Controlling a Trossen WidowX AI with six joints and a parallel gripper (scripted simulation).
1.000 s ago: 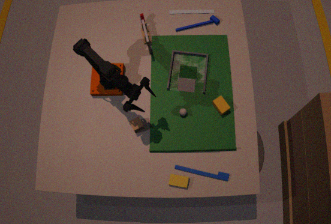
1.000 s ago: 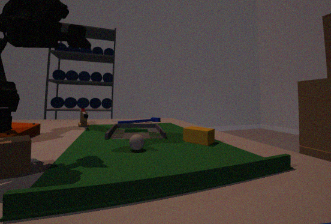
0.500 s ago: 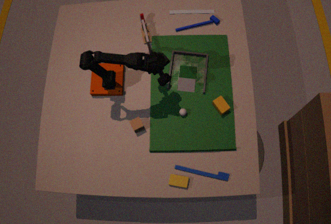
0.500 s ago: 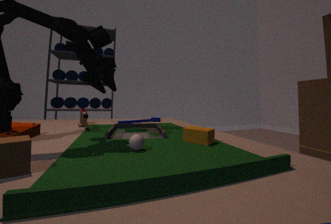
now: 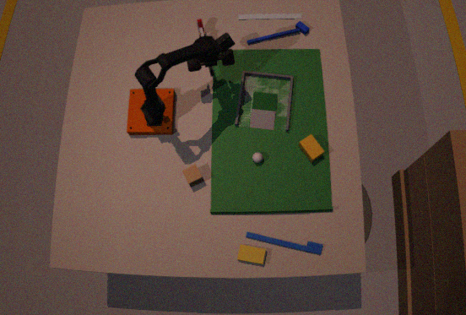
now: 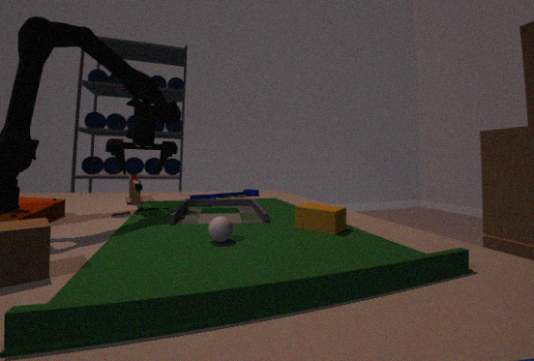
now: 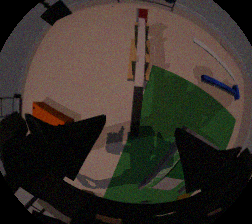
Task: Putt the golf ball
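My gripper tip is 8 cm past the tan block, 45 cm to the left of it and 7 cm above it. Also, from my gripper tip: green mat (23 cm ahead, 24 cm to the right, 10 cm below); then white golf ball (17 cm ahead, 39 cm to the right, 8 cm below); then red putter (4 cm behind, 12 cm to the left, 4 cm below).
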